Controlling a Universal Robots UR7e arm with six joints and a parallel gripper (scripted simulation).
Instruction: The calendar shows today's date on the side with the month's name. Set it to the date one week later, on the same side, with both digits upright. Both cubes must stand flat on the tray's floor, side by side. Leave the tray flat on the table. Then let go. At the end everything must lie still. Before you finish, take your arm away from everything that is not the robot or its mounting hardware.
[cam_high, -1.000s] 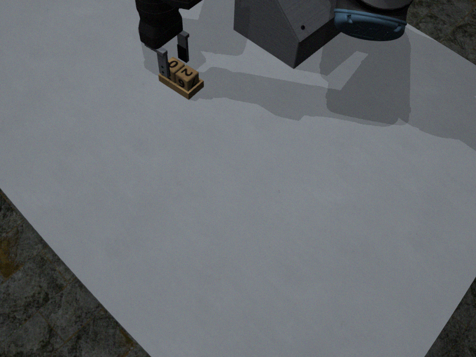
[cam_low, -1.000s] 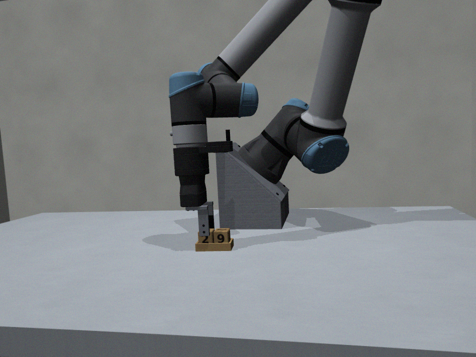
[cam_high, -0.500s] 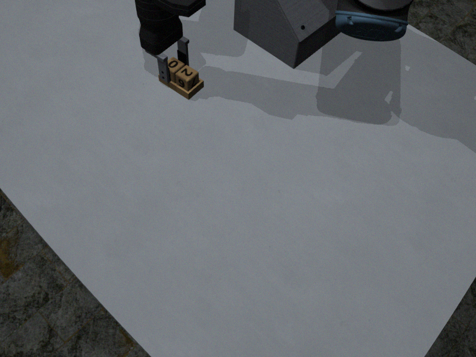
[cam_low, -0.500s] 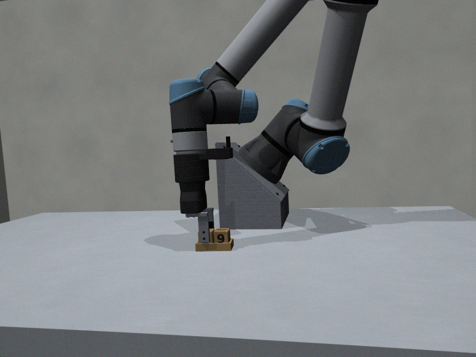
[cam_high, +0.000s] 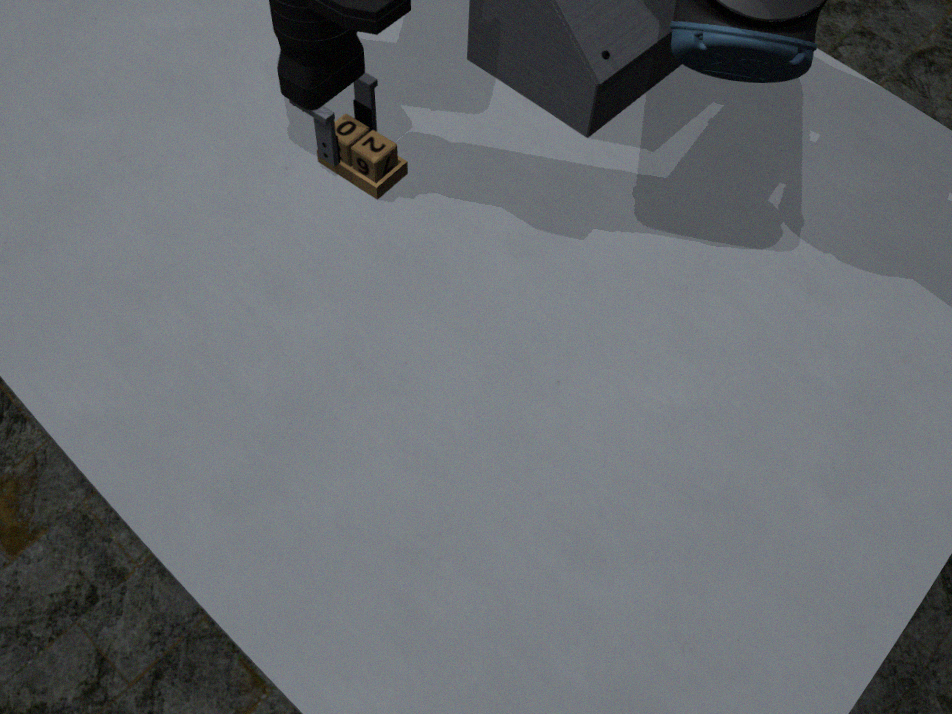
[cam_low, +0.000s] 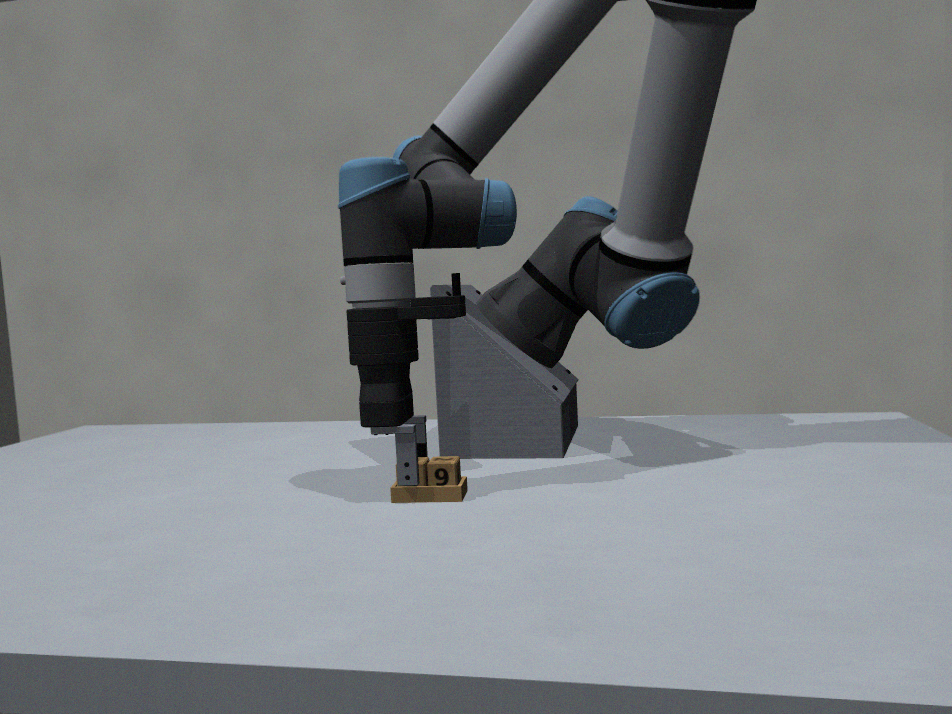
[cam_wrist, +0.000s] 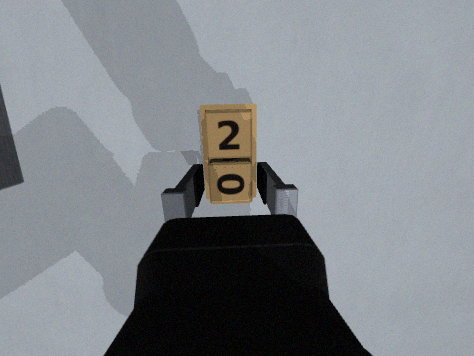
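Right now the wooden tray is 3 cm below my hand and 2 cm to the left of it.
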